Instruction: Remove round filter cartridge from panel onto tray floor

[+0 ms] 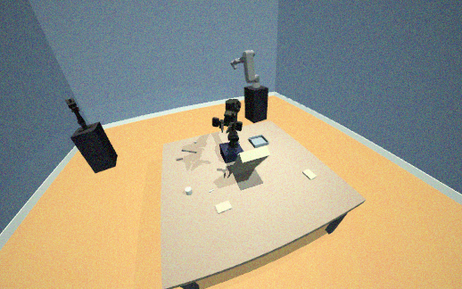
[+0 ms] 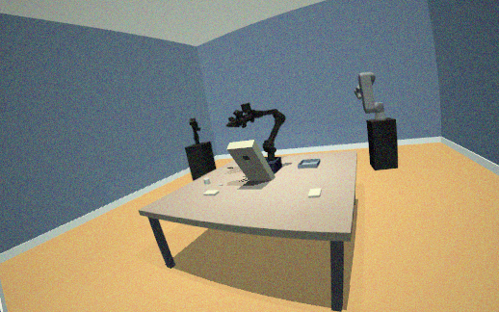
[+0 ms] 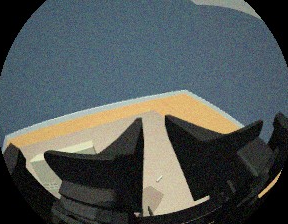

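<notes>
Now: the round filter cartridge 190 mm below my gripper tip, 140 mm to the left of it and 70 mm ahead of it. The rest, counted from my gripper tip: grey-blue tray: 490 mm to the left, 410 mm below, 310 mm behind; then service panel: 270 mm below, 140 mm to the left, 20 mm ahead.
</notes>
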